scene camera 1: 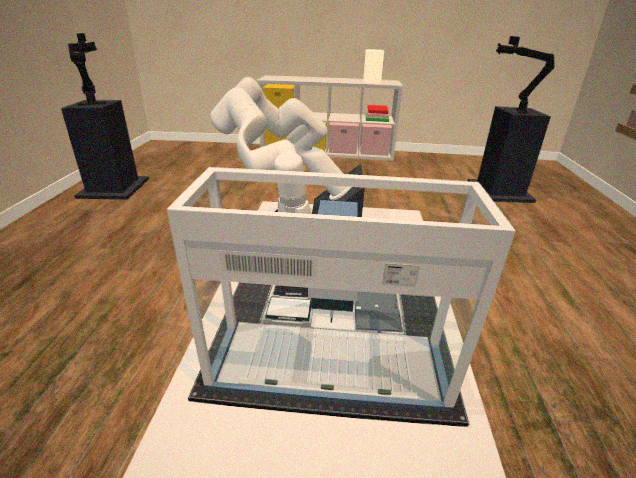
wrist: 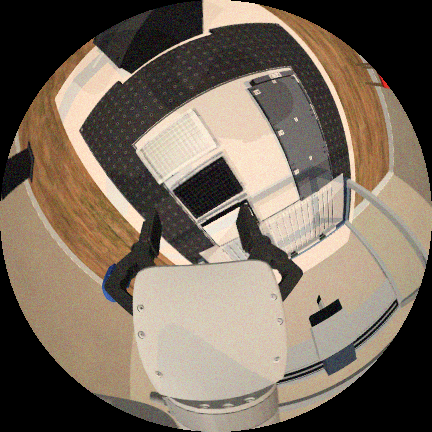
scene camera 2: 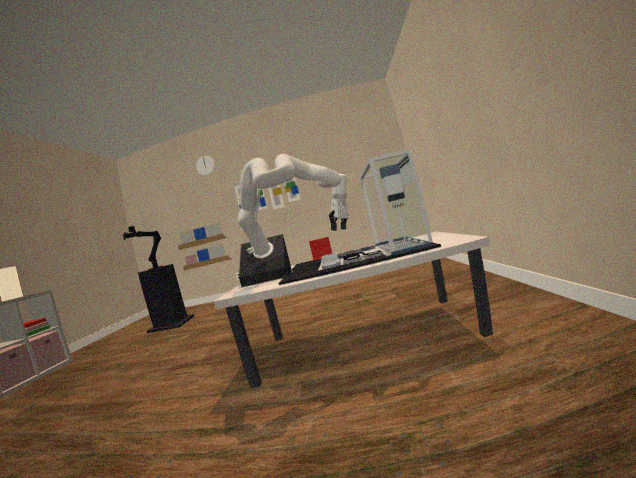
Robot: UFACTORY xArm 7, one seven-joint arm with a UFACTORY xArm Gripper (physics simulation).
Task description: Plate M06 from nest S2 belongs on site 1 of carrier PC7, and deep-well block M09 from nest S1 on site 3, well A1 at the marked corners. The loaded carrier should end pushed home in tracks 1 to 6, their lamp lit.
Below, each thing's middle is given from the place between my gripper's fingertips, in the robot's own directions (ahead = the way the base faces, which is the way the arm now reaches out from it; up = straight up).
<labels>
My hand is 8 cm past the clear well plate (wrist: 183, 139) and 14 cm above it. Also, from my hand: grey carrier (wrist: 282, 99) (5 cm ahead, 25 cm to the left, 16 cm below).
</labels>
